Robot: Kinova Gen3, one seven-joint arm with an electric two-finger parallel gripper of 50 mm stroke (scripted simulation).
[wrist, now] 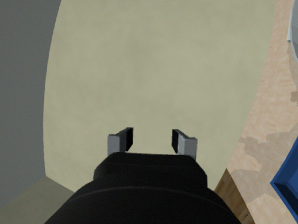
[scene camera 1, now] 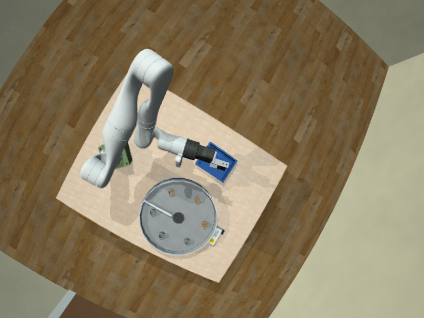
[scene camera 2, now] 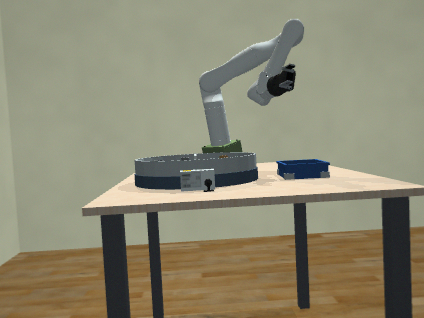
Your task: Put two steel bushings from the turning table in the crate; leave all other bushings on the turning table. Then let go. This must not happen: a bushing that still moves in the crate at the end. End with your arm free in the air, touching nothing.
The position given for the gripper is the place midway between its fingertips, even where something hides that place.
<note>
In view: the gripper [wrist: 152, 136] and a blue crate [scene camera 2: 310, 168].
</note>
